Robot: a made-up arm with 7 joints.
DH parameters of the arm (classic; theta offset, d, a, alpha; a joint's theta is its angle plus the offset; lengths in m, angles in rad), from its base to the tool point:
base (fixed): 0 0 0 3.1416
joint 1: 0 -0.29 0 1.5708
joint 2: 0 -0.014 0 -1.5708
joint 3: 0 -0.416 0 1.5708
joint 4: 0 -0.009 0 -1.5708
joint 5: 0 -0.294 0 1.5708
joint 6: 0 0 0 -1.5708
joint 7: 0 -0.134 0 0
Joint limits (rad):
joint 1: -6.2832..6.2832
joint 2: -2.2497..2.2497
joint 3: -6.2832..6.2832
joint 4: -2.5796..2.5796
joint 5: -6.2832..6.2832
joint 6: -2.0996..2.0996
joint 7: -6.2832..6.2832
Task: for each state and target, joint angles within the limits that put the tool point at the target. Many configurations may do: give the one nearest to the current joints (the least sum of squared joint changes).
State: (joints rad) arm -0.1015 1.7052 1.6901 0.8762 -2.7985 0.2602 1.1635
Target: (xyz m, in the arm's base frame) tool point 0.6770 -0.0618 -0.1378
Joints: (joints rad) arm -0.2988 2.1498 1.5410 0.7162 -2.7793 0.3380 1.1635
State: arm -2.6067 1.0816 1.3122 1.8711 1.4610 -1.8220 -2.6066
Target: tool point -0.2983 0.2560 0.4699
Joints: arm -2.9486 0.6379 1.2790 1.9134 1.4845 -2.0636 -2.6066
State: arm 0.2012 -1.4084 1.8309 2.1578 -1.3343 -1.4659 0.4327
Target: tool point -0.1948 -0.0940 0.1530
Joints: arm 0.1943 -1.3446 1.8116 2.5796 -1.7095 -1.3967 0.4327
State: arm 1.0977 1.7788 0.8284 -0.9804 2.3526 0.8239 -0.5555
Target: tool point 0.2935 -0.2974 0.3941
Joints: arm 1.2634 2.0881 0.8741 -1.6997 2.5252 1.1542 -0.5555
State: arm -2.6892 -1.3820 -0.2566 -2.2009 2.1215 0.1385 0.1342
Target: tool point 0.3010 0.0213 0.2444
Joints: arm -2.5925 -0.5886 -0.4459 -2.3699 2.1236 0.3346 0.1342
